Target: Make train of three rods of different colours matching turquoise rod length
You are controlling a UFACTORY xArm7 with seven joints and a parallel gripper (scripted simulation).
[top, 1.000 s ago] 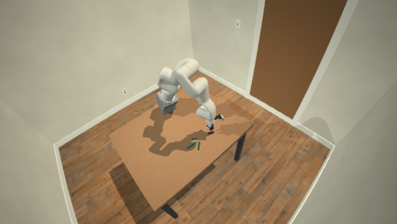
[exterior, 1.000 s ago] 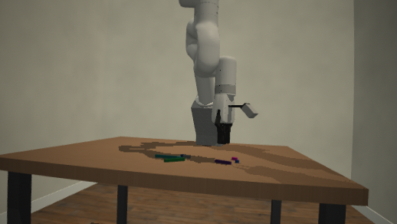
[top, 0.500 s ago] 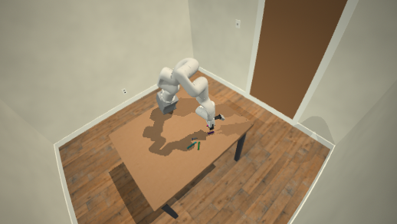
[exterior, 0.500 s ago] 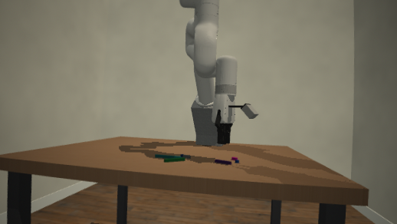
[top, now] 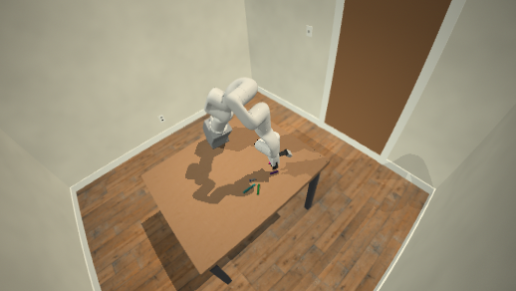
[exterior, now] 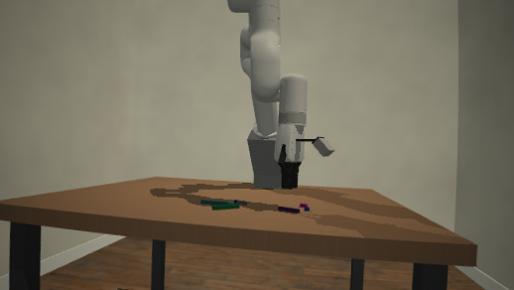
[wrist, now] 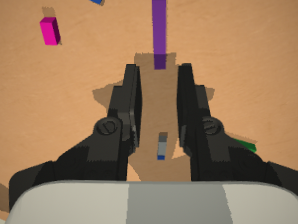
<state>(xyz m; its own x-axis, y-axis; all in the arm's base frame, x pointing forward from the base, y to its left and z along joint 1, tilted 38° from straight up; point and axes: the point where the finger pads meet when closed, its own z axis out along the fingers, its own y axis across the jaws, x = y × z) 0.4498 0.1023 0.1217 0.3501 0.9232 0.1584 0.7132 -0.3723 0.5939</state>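
My gripper is now 8 cm above the purple rod. Round my hand: green rod (17 cm to the right, 8 cm below, 1 cm ahead); magenta rod (8 cm below, 8 cm behind, 5 cm to the left); small grey rod (14 cm to the right, 8 cm below, 7 cm behind).
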